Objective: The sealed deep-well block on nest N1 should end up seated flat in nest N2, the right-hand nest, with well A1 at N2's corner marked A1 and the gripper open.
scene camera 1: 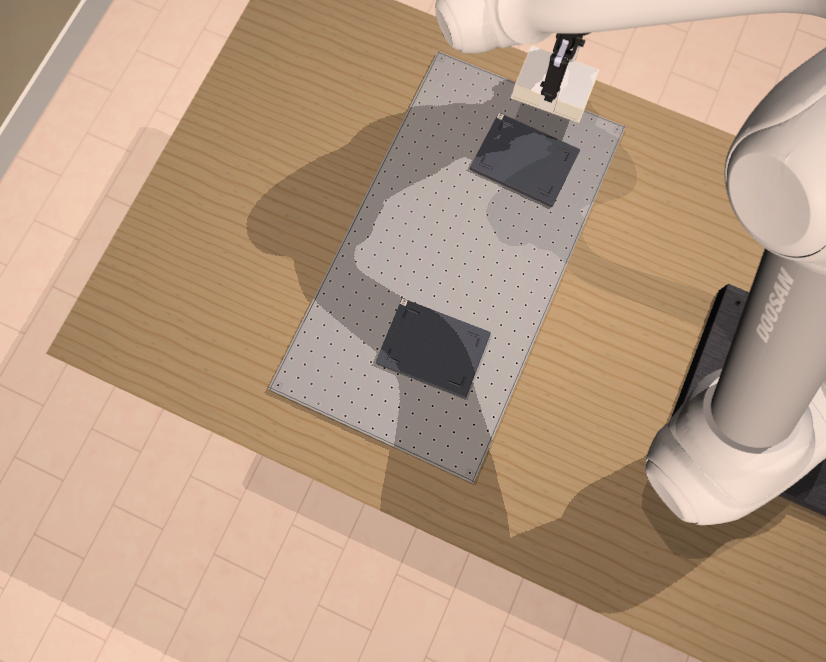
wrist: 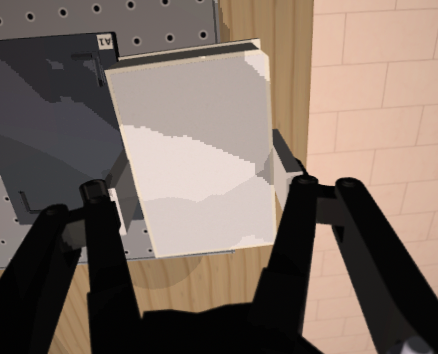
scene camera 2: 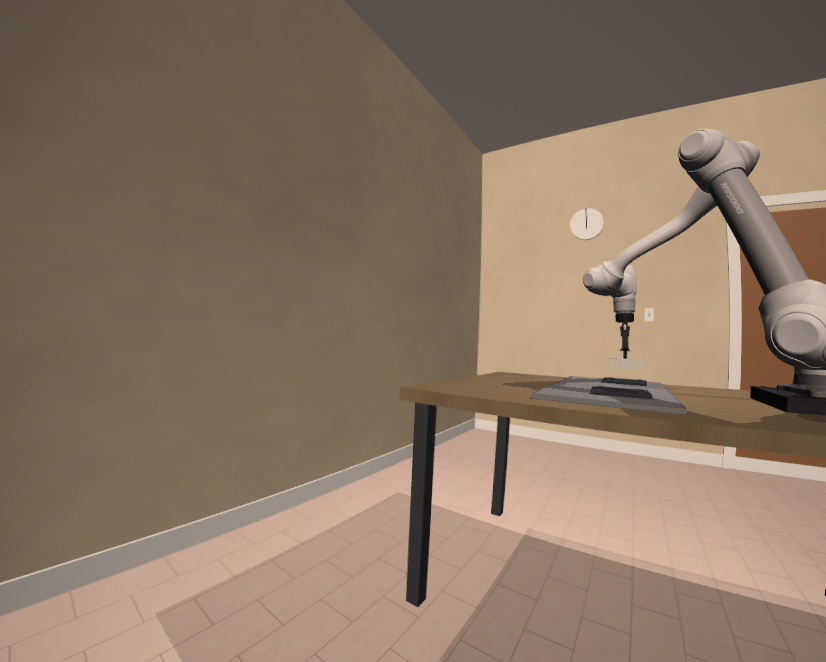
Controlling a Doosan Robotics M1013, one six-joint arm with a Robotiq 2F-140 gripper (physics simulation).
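Places are measured from the arm's base along level axes (x ahead, y left, z up), in centimetres.
Pixels of known places: gripper, between the fingertips: (wrist: 203,154) (scene camera 2: 625,366).
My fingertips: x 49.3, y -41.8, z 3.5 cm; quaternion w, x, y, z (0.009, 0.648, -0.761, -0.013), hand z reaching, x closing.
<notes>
Behind a point stands the place of what it marks.
The pale sealed deep-well block (scene camera 1: 580,84) @(x 45.5, y -41.5, z 6.5 cm) (scene camera 2: 614,364) @(x 54.1, y -38.3, z 4.2 cm) (wrist: 200,150) @(x 50.9, y -42.1, z 6.5 cm) is held in the air, beyond and partly over the far edge of nest N2 (scene camera 1: 527,162) @(x 50.7, y -29.1, z -1.5 cm) (scene camera 2: 623,381) @(x 52.5, y -24.0, z -1.6 cm) (wrist: 55,115) @(x 53.4, y -30.8, z -1.5 cm) in scene camera 1. My gripper (scene camera 1: 549,95) @(x 49.3, y -41.8, z 3.5 cm) (scene camera 2: 624,357) @(x 49.3, y -41.8, z 3.5 cm) (wrist: 203,154) @(x 49.3, y -41.8, z 3.5 cm) is shut on its two long sides. In the wrist view the block's cut corner is at the top right, and N2 shows to its left. N2's A1 tag (scene camera 1: 499,116) @(x 57.7, y -36.6, z -1.4 cm) (wrist: 105,41) @(x 57.5, y -36.7, z -1.4 cm) is at N2's top right corner there. Nest N1 (scene camera 1: 434,351) @(x 58.1, y 8.5, z -1.4 cm) (scene camera 2: 620,392) @(x 59.2, y 13.6, z -1.5 cm) is empty. The well labels are not readable.
Both nests sit on a perforated grey plate (scene camera 1: 455,234) @(x 59.8, y -13.1, z -2.7 cm) (scene camera 2: 561,390) @(x 75.4, y 9.5, z -2.6 cm) (wrist: 150,20) @(x 58.0, y -40.1, z -2.6 cm) on the wooden table (scene camera 1: 206,137) @(x 108.7, y -20.0, z -3.9 cm) (scene camera 2: 468,399) @(x 99.3, y 29.4, z -4.7 cm) (wrist: 265,100). The black robot base (scene camera 1: 723,310) @(x 12.9, y -10.5, z 0.1 cm) (scene camera 2: 772,398) @(x 16.1, y 3.5, z -1.6 cm) stands on the table's right side.
</notes>
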